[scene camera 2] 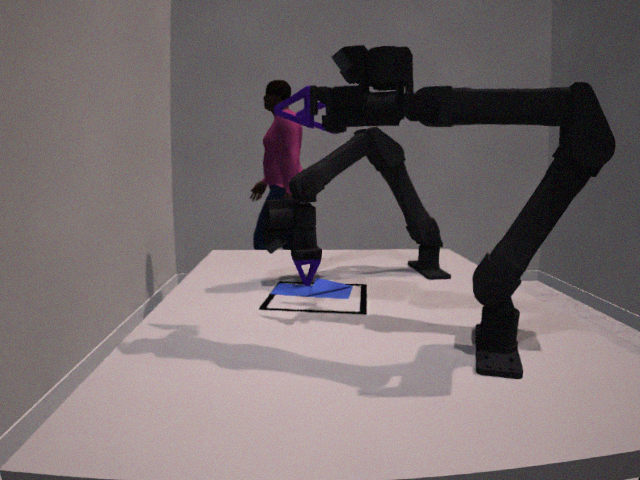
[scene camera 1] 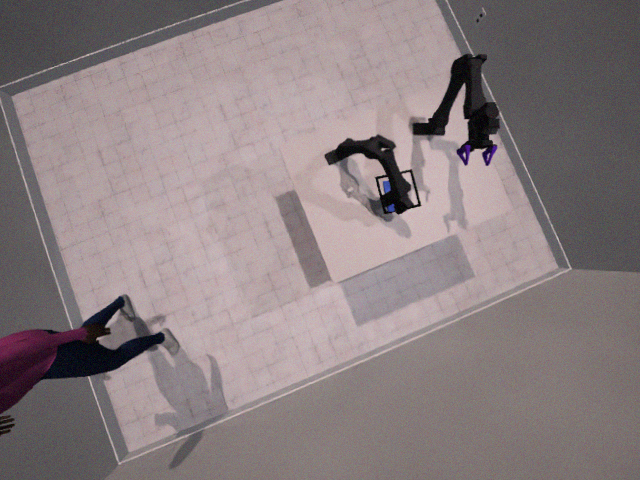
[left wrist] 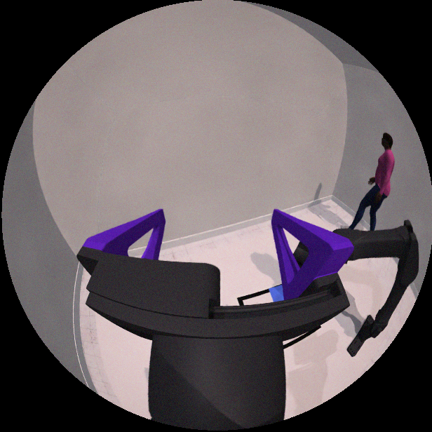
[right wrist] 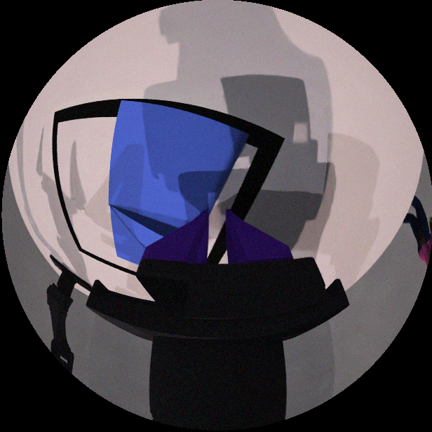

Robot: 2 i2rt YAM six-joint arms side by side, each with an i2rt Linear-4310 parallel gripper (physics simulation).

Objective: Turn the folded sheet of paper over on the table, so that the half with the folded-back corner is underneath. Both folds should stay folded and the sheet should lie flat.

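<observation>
The blue folded sheet of paper is over the black outlined rectangle. Its folded-back corner faces up. The sheet appears slightly raised at the edge by my right fingers and overlaps the outline in the right wrist view. My right gripper points down, nearly closed on that edge; its fingers hide the exact grip, and the arm hides its tips in scene camera 1. My left gripper is wide open, empty, high above the table.
The right arm arches over the pale table. The left arm reaches in from the right in scene camera 2. A person in pink stands away from the table.
</observation>
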